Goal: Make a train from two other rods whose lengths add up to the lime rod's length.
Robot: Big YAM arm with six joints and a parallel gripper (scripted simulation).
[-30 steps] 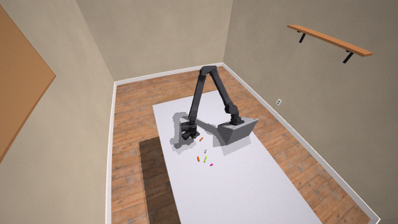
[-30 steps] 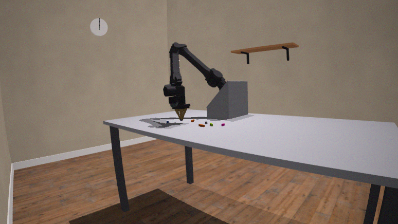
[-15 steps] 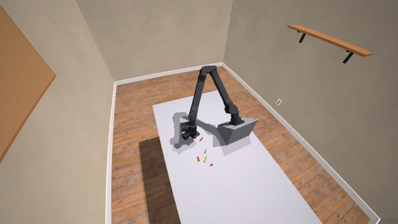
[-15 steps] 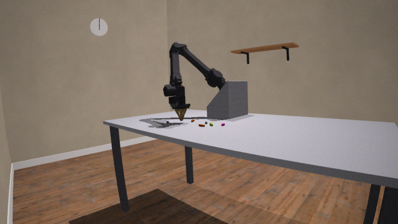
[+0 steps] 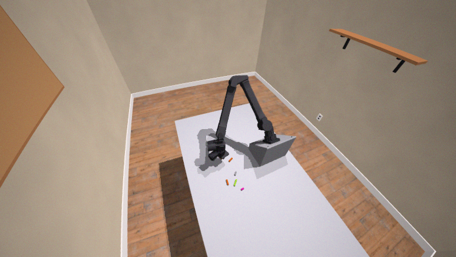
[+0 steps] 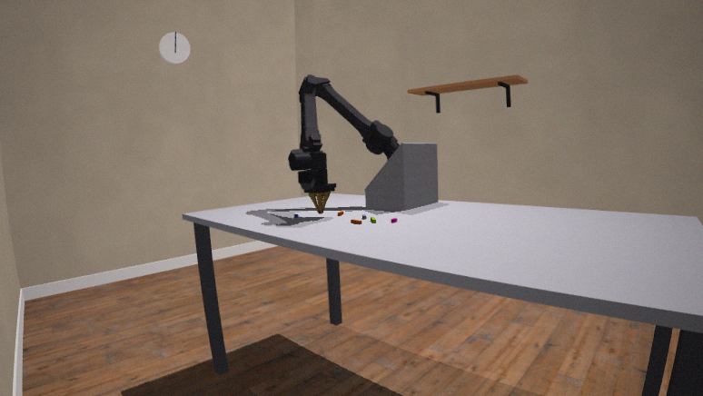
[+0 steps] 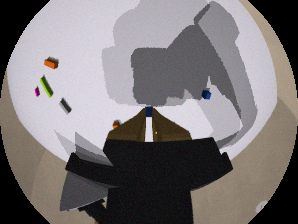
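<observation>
The grey rod lies 60 mm behind my hand, 150 mm to the left of it and 20 mm below it. Also, from my hand: magenta rod (50 mm behind, 280 mm to the left, 20 mm below); lime rod (30 mm behind, 220 mm to the left, 20 mm below).
</observation>
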